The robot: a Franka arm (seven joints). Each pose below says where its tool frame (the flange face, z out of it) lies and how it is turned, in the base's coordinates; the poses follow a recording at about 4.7 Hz.
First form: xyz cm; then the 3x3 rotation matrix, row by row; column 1 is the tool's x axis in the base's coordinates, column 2 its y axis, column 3 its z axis. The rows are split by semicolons.
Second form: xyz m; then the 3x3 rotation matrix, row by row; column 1 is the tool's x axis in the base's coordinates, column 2 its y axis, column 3 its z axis. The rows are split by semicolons. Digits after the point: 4 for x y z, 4 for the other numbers.
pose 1, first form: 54.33 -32.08 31.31; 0.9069 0.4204 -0.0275; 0.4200 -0.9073 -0.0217; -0.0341 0.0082 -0.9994
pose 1, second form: 0.5433 -0.3208 0.3131; 0.9069 0.4204 -0.0275; 0.4200 -0.9073 -0.0217; -0.0341 0.0082 -0.9994
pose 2, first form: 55.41 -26.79 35.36; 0.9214 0.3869 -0.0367; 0.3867 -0.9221 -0.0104; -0.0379 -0.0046 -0.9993
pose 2, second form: 0.5541 -0.2679 0.3536; 0.9214 0.3869 -0.0367; 0.3867 -0.9221 -0.0104; -0.0379 -0.0046 -0.9993
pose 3, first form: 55.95 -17.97 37.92; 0.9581 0.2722 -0.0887; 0.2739 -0.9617 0.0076; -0.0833 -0.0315 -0.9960
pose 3, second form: 0.5595 -0.1797 0.3792; 0.9581 0.2722 -0.0887; 0.2739 -0.9617 0.0076; -0.0833 -0.0315 -0.9960
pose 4, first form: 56.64 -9.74 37.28; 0.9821 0.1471 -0.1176; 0.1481 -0.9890 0.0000; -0.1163 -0.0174 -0.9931
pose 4, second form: 0.5664 -0.0974 0.3728; 0.9821 0.1471 -0.1176; 0.1481 -0.9890 0.0000; -0.1163 -0.0174 -0.9931
